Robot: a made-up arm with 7 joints. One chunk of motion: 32 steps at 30 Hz.
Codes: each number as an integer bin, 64 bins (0 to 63) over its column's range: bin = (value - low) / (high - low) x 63, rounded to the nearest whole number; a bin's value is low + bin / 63 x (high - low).
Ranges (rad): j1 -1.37..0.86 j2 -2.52..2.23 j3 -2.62..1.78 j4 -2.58..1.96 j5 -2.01..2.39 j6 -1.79..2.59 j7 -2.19..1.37
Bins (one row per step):
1: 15 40 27 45 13 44 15
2: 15 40 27 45 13 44 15
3: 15 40 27 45 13 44 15
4: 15 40 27 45 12 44 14
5: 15 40 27 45 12 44 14
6: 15 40 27 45 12 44 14
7: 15 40 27 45 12 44 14
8: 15 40 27 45 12 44 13
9: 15 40 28 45 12 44 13
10: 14 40 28 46 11 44 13
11: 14 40 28 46 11 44 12
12: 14 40 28 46 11 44 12
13: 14 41 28 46 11 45 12
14: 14 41 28 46 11 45 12
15: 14 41 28 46 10 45 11
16: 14 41 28 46 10 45 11
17: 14 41 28 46 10 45 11
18: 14 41 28 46 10 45 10
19: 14 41 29 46 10 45 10
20: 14 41 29 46 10 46 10
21: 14 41 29 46 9 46 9
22: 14 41 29 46 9 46 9
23: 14 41 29 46 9 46 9
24: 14 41 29 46 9 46 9
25: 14 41 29 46 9 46 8
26: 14 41 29 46 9 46 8
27: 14 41 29 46 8 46 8
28: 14 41 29 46 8 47 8
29: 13 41 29 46 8 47 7
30: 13 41 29 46 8 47 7
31: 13 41 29 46 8 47 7
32: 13 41 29 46 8 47 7
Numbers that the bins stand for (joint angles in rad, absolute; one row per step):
1: -0.8390 0.4959 -0.7343 0.6629 -1.1021 1.2690 -1.3424
2: -0.8390 0.4959 -0.7343 0.6629 -1.1021 1.2690 -1.3424
3: -0.8390 0.4959 -0.7343 0.6629 -1.1021 1.2690 -1.3424
4: -0.8390 0.4959 -0.7343 0.6629 -1.1719 1.2690 -1.3989
5: -0.8390 0.4959 -0.7343 0.6629 -1.1719 1.2690 -1.3989
6: -0.8390 0.4959 -0.7343 0.6629 -1.1719 1.2690 -1.3989
7: -0.8390 0.4959 -0.7343 0.6629 -1.1719 1.2690 -1.3989
8: -0.8390 0.4959 -0.7343 0.6629 -1.1719 1.2690 -1.4554
9: -0.8390 0.4959 -0.6644 0.6629 -1.1719 1.2690 -1.4554
10: -0.8744 0.4959 -0.6644 0.7349 -1.2417 1.2690 -1.4554
11: -0.8744 0.4959 -0.6644 0.7349 -1.2417 1.2690 -1.5119
12: -0.8744 0.4959 -0.6644 0.7349 -1.2417 1.2690 -1.5119
13: -0.8744 0.5713 -0.6644 0.7349 -1.2417 1.3386 -1.5119
14: -0.8744 0.5713 -0.6644 0.7349 -1.2417 1.3386 -1.5119
15: -0.8744 0.5713 -0.6644 0.7349 -1.3116 1.3386 -1.5684
16: -0.8744 0.5713 -0.6644 0.7349 -1.3116 1.3386 -1.5684
17: -0.8744 0.5713 -0.6644 0.7349 -1.3116 1.3386 -1.5684
18: -0.8744 0.5713 -0.6644 0.7349 -1.3116 1.3386 -1.6249
19: -0.8744 0.5713 -0.5946 0.7349 -1.3116 1.3386 -1.6249
20: -0.8744 0.5713 -0.5946 0.7349 -1.3116 1.4081 -1.6249
21: -0.8744 0.5713 -0.5946 0.7349 -1.3814 1.4081 -1.6814
22: -0.8744 0.5713 -0.5946 0.7349 -1.3814 1.4081 -1.6814
23: -0.8744 0.5713 -0.5946 0.7349 -1.3814 1.4081 -1.6814
24: -0.8744 0.5713 -0.5946 0.7349 -1.3814 1.4081 -1.6814
25: -0.8744 0.5713 -0.5946 0.7349 -1.3814 1.4081 -1.7379
26: -0.8744 0.5713 -0.5946 0.7349 -1.3814 1.4081 -1.7379
27: -0.8744 0.5713 -0.5946 0.7349 -1.4513 1.4081 -1.7379
28: -0.8744 0.5713 -0.5946 0.7349 -1.4513 1.4776 -1.7379
29: -0.9098 0.5713 -0.5946 0.7349 -1.4513 1.4776 -1.7944
30: -0.9098 0.5713 -0.5946 0.7349 -1.4513 1.4776 -1.7944
31: -0.9098 0.5713 -0.5946 0.7349 -1.4513 1.4776 -1.7944
32: -0.9098 0.5713 -0.5946 0.7349 -1.4513 1.4776 -1.7944

